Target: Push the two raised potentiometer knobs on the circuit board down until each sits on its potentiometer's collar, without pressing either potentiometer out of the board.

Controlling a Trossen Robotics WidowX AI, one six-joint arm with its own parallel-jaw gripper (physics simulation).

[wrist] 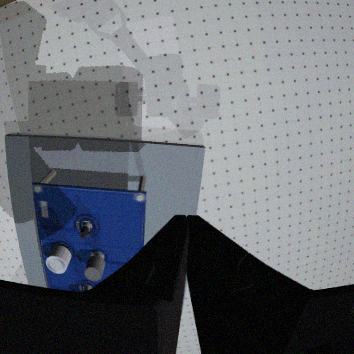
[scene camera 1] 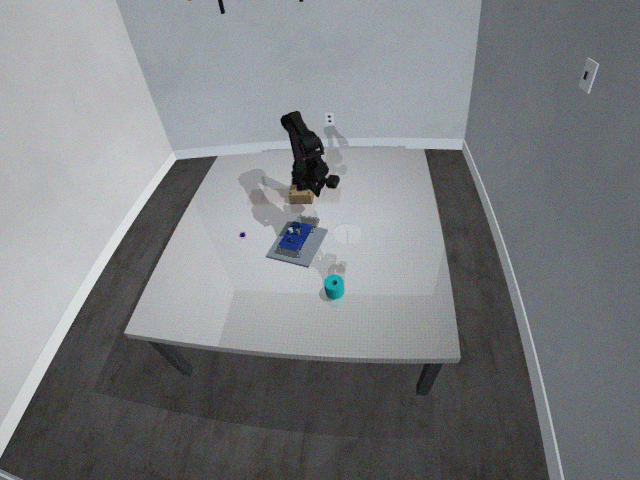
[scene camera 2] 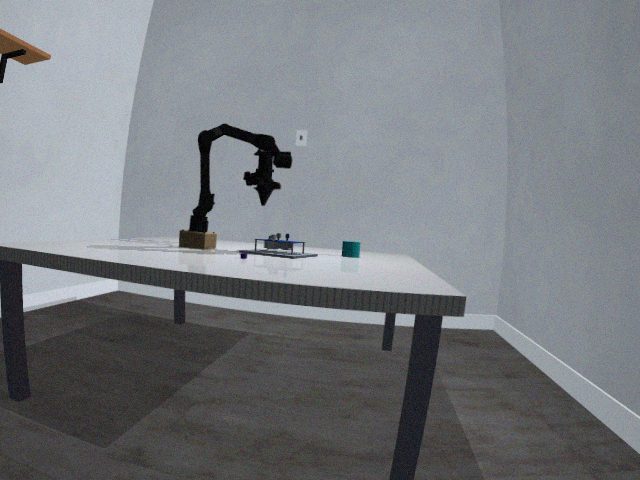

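Seen in the pictures: gripper, between the fingertips: (wrist: 185,226) (scene camera 1: 318,196) (scene camera 2: 263,205); arm's base, origin of its link: (scene camera 1: 303,186) (scene camera 2: 197,231).
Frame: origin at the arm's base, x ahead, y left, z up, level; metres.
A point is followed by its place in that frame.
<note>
The blue circuit board (scene camera 1: 303,238) @(z -0.011, x 0.351, y -0.015 m) (scene camera 2: 297,241) @(z -0.012, x 0.391, y -0.083 m) (wrist: 120,215) @(z -0.012, x 0.289, y 0.004 m) stands on posts above a grey base plate (scene camera 1: 315,249) @(z -0.054, x 0.382, y 0.029 m) (scene camera 2: 308,255) @(z -0.056, x 0.433, y -0.073 m) (wrist: 175,172) @(z -0.053, x 0.285, y 0.057 m). In the wrist view a white knob (wrist: 59,260) @(z 0.010, x 0.301, y -0.060 m) and a grey knob (wrist: 94,266) @(z 0.014, x 0.315, y -0.030 m) rise from it side by side. A thin shaft (wrist: 85,229) @(z -0.001, x 0.287, y -0.027 m) stands above them, and another part (wrist: 84,287) @(z -0.009, x 0.350, y -0.067 m) is partly cut off by a finger. A small blue knob (scene camera 2: 287,236) @(z 0.007, x 0.354, y -0.072 m) shows on the board in scene camera 2. Collar gaps are too small to tell. My gripper (scene camera 1: 317,194) @(z 0.117, x 0.245, y 0.069 m) (scene camera 2: 263,204) @(z 0.117, x 0.245, y 0.069 m) (wrist: 185,226) @(z 0.117, x 0.245, y 0.069 m) is shut and empty, pointing down high above the board's level.
A teal cylinder (scene camera 1: 334,290) @(z -0.004, x 0.641, y 0.086 m) (scene camera 2: 351,249) @(z -0.031, x 0.604, y 0.053 m) stands on the table (scene camera 1: 392,320) @(z -0.061, x 0.766, y 0.277 m) (scene camera 2: 361,273) @(z -0.061, x 0.557, y -0.493 m) beyond the board, away from the arm base. A small purple object (scene camera 1: 242,234) @(z -0.048, x 0.236, y -0.300 m) (scene camera 2: 243,255) @(z -0.052, x 0.232, y -0.312 m) lies beside the plate. The arm's wooden base block (scene camera 1: 300,196) @(z -0.012, x 0.063, y -0.018 m) (scene camera 2: 197,240) @(z -0.030, x 0.021, y -0.071 m) stands behind the board.
</note>
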